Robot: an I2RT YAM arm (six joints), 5 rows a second.
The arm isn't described. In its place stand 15 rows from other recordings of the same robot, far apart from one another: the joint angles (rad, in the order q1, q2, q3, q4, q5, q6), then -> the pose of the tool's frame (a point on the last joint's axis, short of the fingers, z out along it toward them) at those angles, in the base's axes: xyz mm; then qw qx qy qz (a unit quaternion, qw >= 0).
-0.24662 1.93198 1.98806 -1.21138 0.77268 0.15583 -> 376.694 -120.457 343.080 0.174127 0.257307 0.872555 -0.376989
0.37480 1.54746 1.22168 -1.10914 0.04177 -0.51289 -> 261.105 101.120 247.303 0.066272 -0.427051 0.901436 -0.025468
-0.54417 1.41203 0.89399 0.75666 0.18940 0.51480 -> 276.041 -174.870 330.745 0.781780 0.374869 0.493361 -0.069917
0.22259 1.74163 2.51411 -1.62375 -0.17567 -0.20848 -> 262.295 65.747 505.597 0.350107 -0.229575 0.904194 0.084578
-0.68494 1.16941 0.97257 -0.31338 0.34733 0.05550 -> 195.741 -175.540 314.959 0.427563 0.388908 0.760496 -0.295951
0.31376 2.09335 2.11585 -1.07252 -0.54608 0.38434 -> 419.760 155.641 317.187 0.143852 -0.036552 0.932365 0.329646
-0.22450 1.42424 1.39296 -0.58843 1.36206 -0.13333 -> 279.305 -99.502 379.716 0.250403 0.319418 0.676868 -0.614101
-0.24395 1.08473 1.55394 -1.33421 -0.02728 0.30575 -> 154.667 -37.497 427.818 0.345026 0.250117 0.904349 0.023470
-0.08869 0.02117 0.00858 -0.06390 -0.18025 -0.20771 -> 110.628 -3.430 167.670 0.679126 -0.104509 0.725718 -0.034629
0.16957 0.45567 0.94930 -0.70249 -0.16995 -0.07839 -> 74.853 18.925 375.984 0.623617 -0.148756 0.761610 0.094462
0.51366 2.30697 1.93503 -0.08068 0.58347 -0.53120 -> 480.459 248.544 230.641 0.505844 -0.272932 0.779739 -0.248268
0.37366 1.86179 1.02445 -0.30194 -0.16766 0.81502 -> 323.642 133.275 125.468 0.130953 0.195576 0.953702 0.187225
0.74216 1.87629 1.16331 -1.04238 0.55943 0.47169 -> 237.448 192.120 148.007 0.084040 -0.154241 0.944876 -0.276325
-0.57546 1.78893 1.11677 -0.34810 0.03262 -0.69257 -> 304.345 -198.812 172.249 0.209654 -0.051886 0.960835 -0.173637
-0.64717 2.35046 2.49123 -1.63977 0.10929 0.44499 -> 354.757 -272.974 285.920 0.030146 0.519907 0.851724 -0.057921
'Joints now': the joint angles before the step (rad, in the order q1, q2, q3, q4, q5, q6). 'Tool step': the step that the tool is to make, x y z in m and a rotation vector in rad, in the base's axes. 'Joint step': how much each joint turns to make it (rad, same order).
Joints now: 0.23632 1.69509 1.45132 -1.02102 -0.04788 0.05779
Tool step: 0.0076 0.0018 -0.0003 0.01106 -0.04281 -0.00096
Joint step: -0.00013 0.01234 0.00663 0.04997 -0.00043 0.00102
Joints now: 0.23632 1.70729 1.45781 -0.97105 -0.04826 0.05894
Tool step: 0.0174 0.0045 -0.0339 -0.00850 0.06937 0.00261
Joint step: 0.00001 0.10355 -0.00153 0.03564 -0.00839 0.00000
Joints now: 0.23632 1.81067 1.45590 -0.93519 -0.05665 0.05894
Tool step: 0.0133 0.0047 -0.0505 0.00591 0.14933 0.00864
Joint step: -0.00005 0.14413 0.00005 0.00026 -0.04159 -0.00006
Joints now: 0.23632 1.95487 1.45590 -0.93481 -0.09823 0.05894
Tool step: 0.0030 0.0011 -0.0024 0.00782 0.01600 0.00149
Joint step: -0.00010 0.01945 0.01832 -0.01260 -0.01146 -0.00011
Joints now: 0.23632 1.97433 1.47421 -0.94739 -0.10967 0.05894
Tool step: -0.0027 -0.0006 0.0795 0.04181 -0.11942 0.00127
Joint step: -0.00108 -0.09992 0.17167 -0.14570 -0.01296 0.00005
